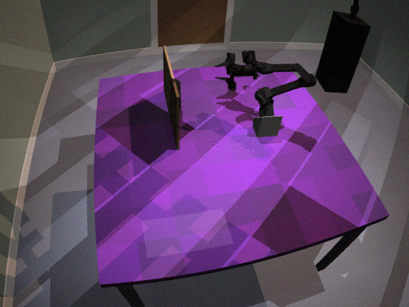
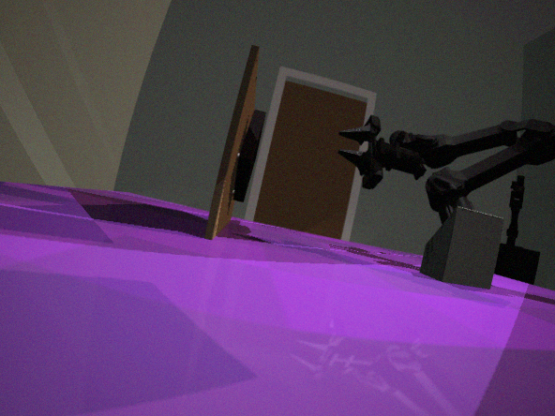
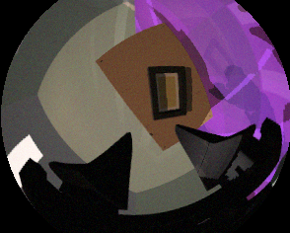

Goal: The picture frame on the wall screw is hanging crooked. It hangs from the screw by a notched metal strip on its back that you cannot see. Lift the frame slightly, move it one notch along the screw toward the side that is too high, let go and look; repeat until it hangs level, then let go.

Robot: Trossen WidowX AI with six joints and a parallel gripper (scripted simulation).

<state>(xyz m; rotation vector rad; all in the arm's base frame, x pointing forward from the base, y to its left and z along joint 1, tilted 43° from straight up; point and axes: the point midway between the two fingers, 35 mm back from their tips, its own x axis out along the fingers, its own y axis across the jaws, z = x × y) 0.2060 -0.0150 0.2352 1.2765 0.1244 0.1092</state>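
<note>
The dark picture frame lies 20 cm ahead of my gripper tip, 9 cm below it and 5 cm to the left of it. Also, from my gripper tip: wooden wall panel (21 cm ahead, 10 cm below, 4 cm to the left).
</note>
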